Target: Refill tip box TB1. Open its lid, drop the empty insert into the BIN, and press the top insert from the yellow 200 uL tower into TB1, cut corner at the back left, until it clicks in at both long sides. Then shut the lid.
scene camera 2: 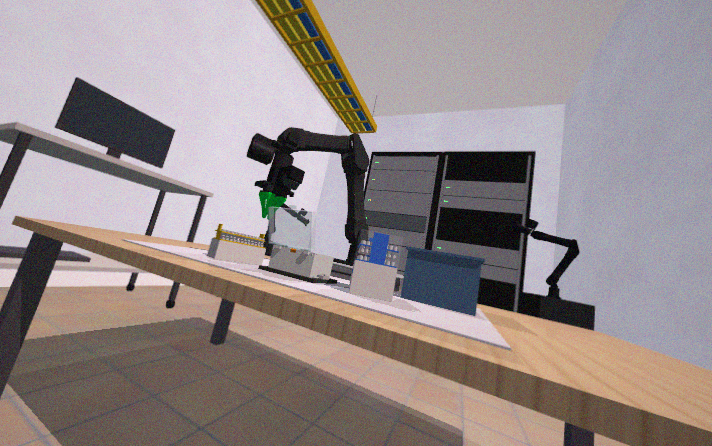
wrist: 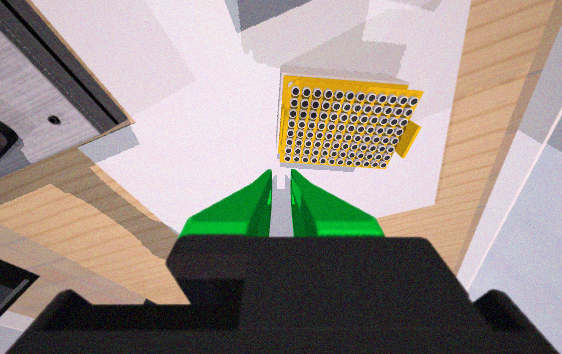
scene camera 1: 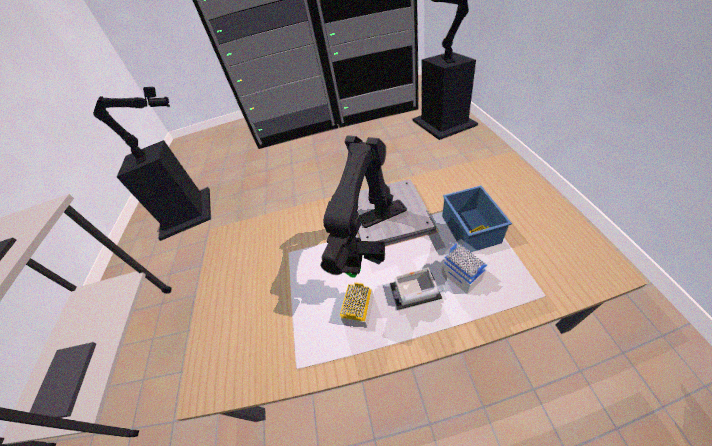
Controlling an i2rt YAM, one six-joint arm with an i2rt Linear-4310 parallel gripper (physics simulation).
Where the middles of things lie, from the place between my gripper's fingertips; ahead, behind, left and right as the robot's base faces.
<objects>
The clear lid (scene camera 2: 290, 227) is 16 cm to the left of my hand, 15 cm ahead of it and 2 cm below it. From my hand the other things lie so: blue bin (scene camera 2: 450, 281) 52 cm to the left, 7 cm below, 4 cm behind.
</objects>
